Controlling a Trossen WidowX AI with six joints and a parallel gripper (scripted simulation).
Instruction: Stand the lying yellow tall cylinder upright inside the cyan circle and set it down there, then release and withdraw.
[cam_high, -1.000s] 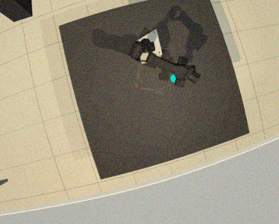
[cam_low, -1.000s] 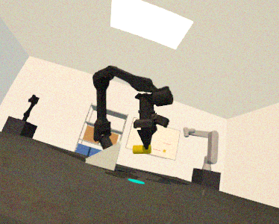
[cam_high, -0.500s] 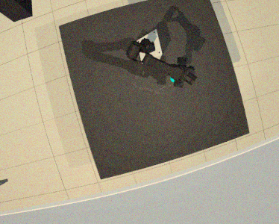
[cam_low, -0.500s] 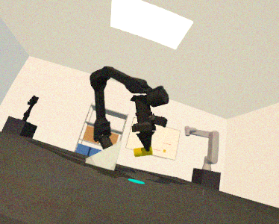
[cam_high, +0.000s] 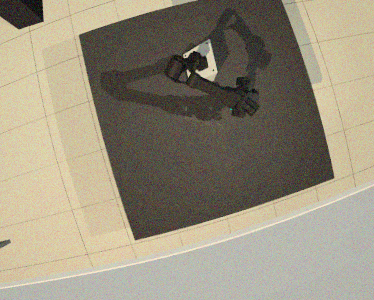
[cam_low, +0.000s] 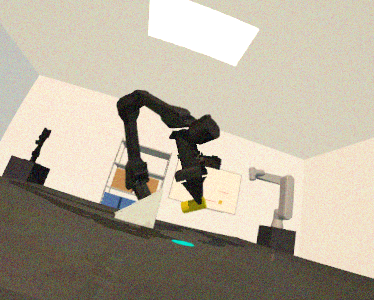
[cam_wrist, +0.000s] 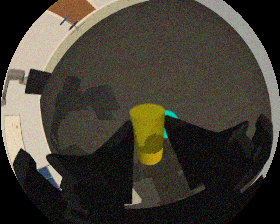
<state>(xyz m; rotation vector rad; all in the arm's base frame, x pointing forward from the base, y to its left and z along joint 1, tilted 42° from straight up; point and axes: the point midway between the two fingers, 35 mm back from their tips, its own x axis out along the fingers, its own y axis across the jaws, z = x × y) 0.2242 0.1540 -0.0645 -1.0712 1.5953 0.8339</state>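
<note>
Right now the cyan circle is 1 cm ahead of my gripper tip, 3 cm to the right of it and 11 cm below it. The rest, counted from my gripper tip: yellow tall cylinder 1 cm behind, 2 cm to the right, 1 cm below.
</note>
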